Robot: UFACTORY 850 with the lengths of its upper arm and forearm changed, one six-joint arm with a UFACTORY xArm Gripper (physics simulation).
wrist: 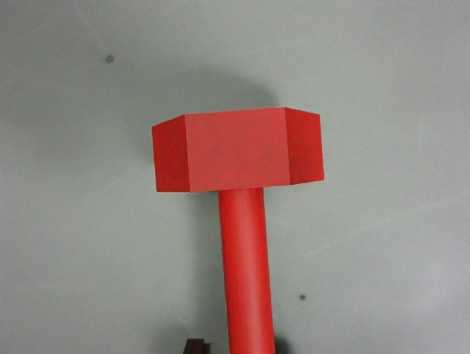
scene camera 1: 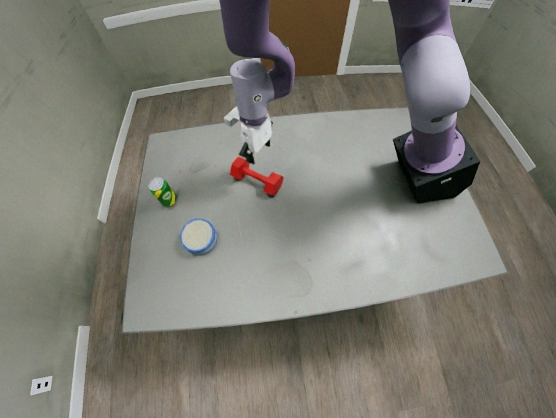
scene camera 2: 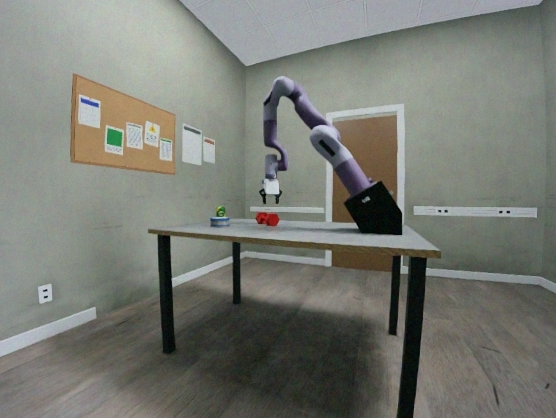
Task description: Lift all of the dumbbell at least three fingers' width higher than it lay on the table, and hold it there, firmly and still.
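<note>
The red dumbbell (scene camera 1: 256, 175) (scene camera 2: 272, 219) (wrist: 237, 150) lies on its side on the grey table (scene camera 1: 225, 300) (scene camera 2: 300, 240), with hexagonal ends and a round handle. My gripper (scene camera 1: 259, 153) (scene camera 2: 270, 202) is open and empty, pointing down above the dumbbell, with a gap between its fingertips and the dumbbell in scene camera 2. In the wrist view one end and part of the handle show, and a dark fingertip shows at the bottom edge, left of the handle. The handle's far part and the other end are outside the wrist view.
A green and yellow can (scene camera 1: 163, 192) (scene camera 2: 221, 211) stands left of the dumbbell in scene camera 1. A round blue-rimmed tin (scene camera 1: 198, 236) (scene camera 2: 219, 221) sits nearer the front left. The arm's black base (scene camera 1: 440, 182) (scene camera 2: 375, 210) stands at the right of the table.
</note>
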